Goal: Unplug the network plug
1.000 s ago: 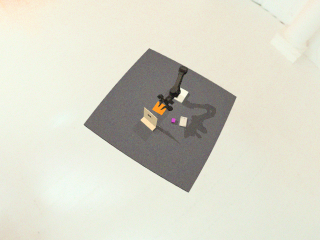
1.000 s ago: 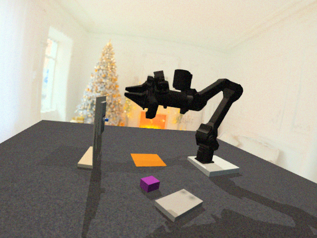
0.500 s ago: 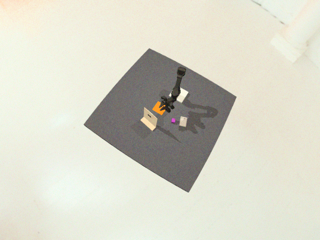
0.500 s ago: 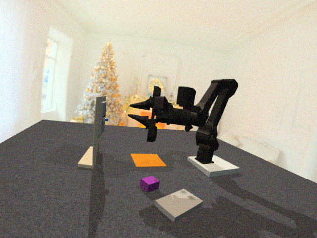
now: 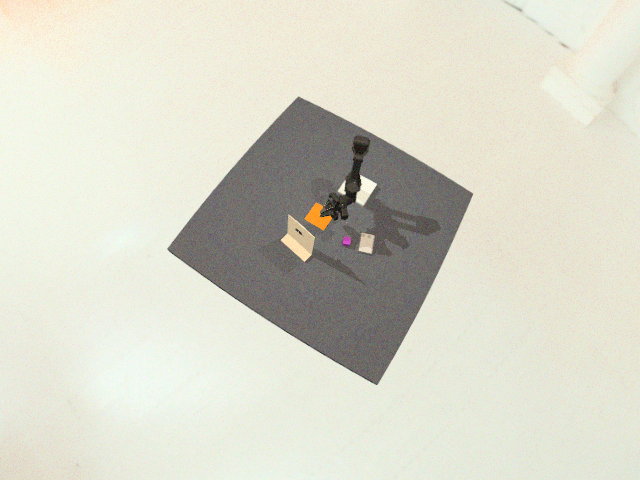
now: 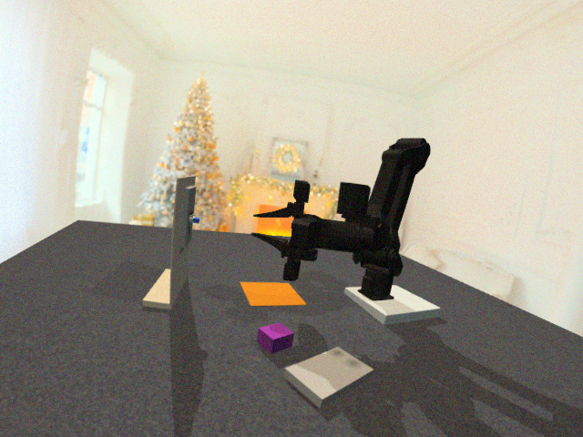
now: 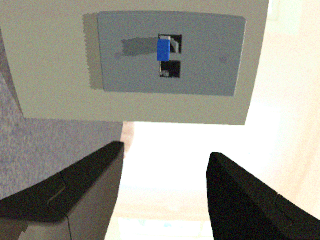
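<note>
The blue network plug is 12 cm ahead of my gripper tip and 3 cm to the right of it. The rest, counted from my gripper tip: orange marked square: 16 cm below, 7 cm behind, 2 cm to the right; flat grey slab: 27 cm to the left, 15 cm below, 6 cm behind; upright panel: 14 cm ahead, 5 cm below, 4 cm to the right.
</note>
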